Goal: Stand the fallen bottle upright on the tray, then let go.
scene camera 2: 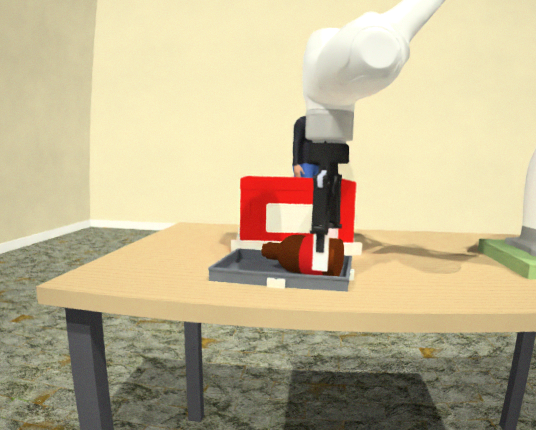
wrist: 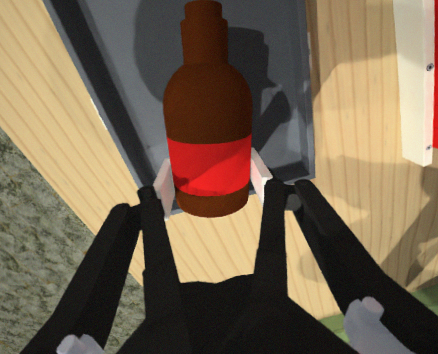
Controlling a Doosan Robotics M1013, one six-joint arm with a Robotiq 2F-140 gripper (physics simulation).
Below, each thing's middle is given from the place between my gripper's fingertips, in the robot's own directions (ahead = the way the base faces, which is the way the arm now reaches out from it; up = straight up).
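Labels:
Relative to the brown bottle (scene camera 2: 295,252), my hand is 2 cm below, 4 cm short of it and 1 cm to the left of it.

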